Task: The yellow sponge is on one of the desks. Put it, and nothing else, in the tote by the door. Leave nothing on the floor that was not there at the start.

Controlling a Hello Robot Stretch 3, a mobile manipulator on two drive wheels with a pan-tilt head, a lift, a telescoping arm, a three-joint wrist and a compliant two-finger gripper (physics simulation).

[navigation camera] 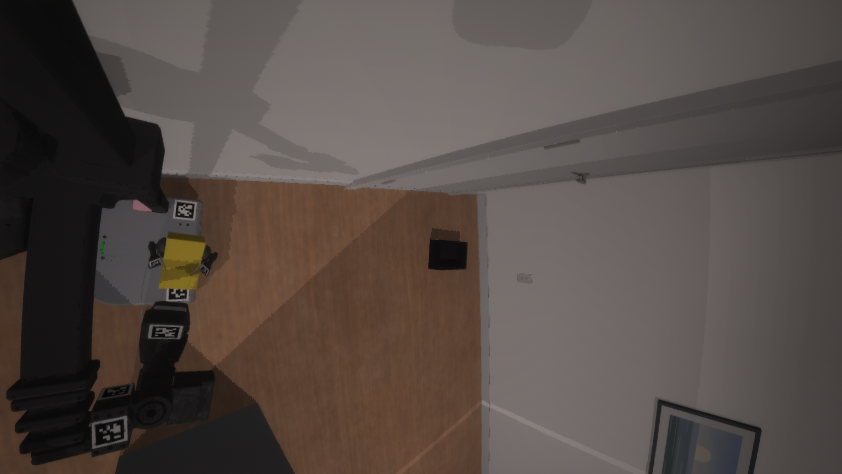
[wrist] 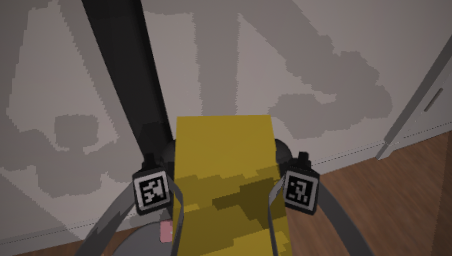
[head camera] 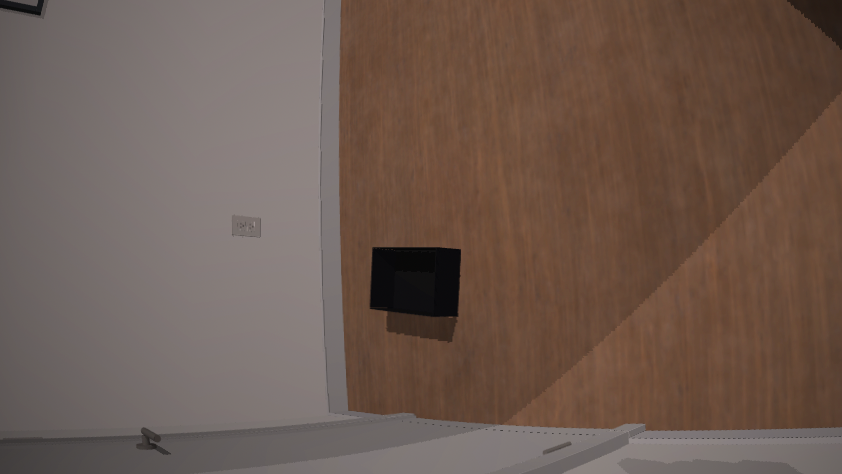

My gripper shows in the navigation camera view and in the wrist view; in the head camera view it is out of frame. A yellow sponge shows in the navigation camera view and in the wrist view; in the head camera view it is out of frame. A tote shows in the navigation camera view (443,254) and in the head camera view (424,281); in the wrist view it is out of frame. The same spot on my gripper: (wrist: 150,190) is (navigation camera: 154,263). One and the same spot on the yellow sponge: (navigation camera: 183,252) is (wrist: 223,149).
